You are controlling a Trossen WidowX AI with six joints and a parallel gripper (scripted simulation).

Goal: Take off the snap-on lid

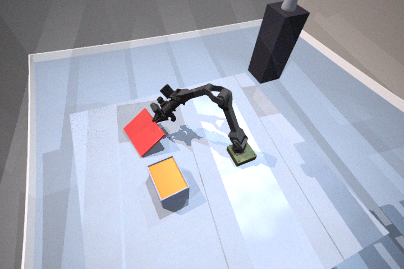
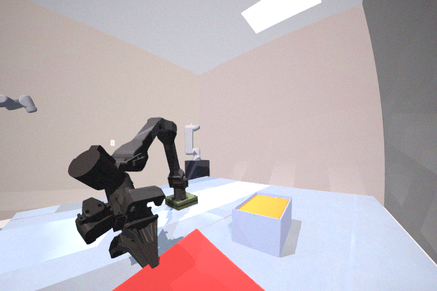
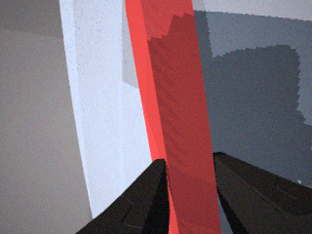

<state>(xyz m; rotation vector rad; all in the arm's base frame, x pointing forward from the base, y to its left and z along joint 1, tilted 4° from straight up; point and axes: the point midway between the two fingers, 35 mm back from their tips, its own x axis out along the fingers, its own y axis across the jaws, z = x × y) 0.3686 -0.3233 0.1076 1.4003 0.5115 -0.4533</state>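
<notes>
The red lid lies 7 cm ahead of my gripper tip, 4 cm below it and 2 cm to the left of it. The rest, counted from my gripper tip: box: 36 cm to the left, 4 cm below, 4 cm ahead.
</notes>
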